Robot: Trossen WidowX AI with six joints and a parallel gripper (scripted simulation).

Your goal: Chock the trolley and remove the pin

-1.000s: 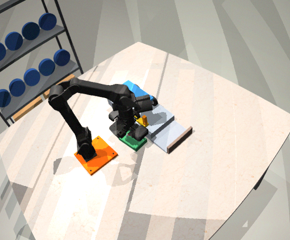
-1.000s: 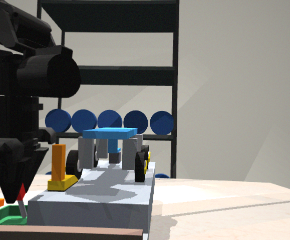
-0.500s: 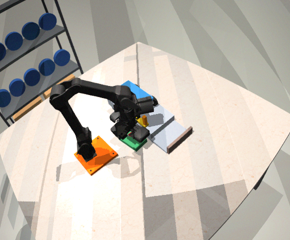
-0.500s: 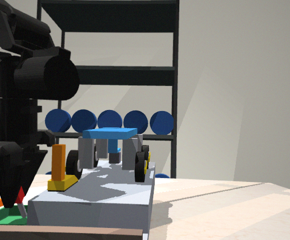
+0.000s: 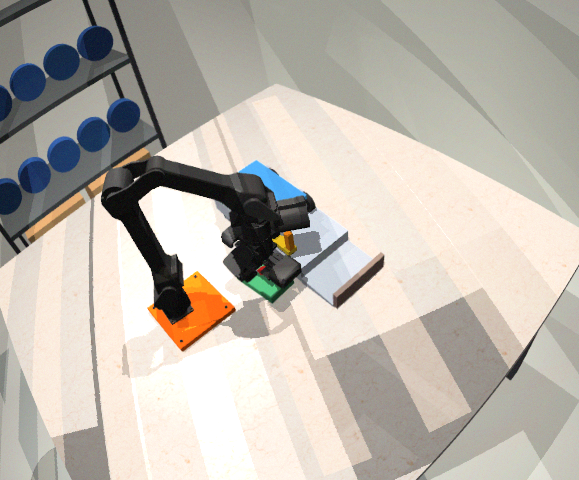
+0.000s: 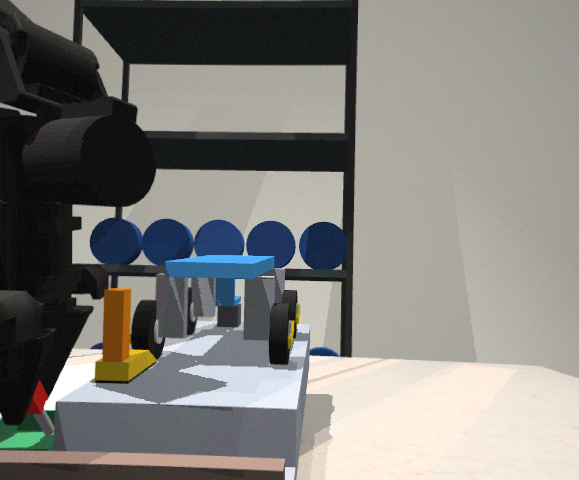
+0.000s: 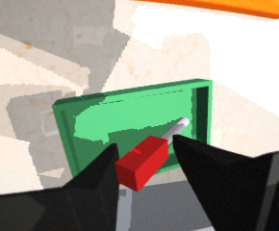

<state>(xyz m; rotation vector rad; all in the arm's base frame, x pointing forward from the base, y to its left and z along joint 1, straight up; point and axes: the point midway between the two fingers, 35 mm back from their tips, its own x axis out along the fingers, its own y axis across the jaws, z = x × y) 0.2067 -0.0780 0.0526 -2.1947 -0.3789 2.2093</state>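
Now: gripper tip 1 cm to the right of the red-headed stop pin. From my gripper tip the other things lie so: green tray 4 cm below; yellow chock 7 cm ahead, 5 cm above; grey ramp 12 cm ahead, 11 cm to the left, 1 cm above.
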